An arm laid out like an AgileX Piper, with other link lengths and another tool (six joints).
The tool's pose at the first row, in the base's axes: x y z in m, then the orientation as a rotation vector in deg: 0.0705, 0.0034, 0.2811, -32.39, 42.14, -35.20
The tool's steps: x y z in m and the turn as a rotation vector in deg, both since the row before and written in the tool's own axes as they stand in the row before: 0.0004, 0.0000, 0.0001, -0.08, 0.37, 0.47; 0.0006, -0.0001, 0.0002, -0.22, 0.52, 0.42; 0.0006, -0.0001, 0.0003, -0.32, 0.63, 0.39; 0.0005, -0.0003, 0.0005, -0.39, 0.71, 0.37; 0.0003, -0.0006, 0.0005, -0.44, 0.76, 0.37; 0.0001, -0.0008, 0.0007, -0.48, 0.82, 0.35; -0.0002, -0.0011, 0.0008, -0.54, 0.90, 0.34; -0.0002, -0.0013, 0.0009, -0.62, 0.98, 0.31
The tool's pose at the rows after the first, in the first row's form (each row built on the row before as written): 0.0708, 0.0032, 0.2810, -32.18, 42.63, -34.86; 0.0713, 0.0028, 0.2809, -32.07, 43.30, -34.56; 0.0718, 0.0024, 0.2809, -32.04, 44.10, -34.29; 0.0724, 0.0020, 0.2812, -32.06, 44.99, -34.03; 0.0728, 0.0015, 0.2817, -32.11, 45.94, -33.77; 0.0732, 0.0010, 0.2826, -32.19, 46.96, -33.53; 0.0734, 0.0005, 0.2839, -32.31, 48.07, -33.30; 0.0737, -0.0001, 0.2854, -32.49, 49.27, -33.09
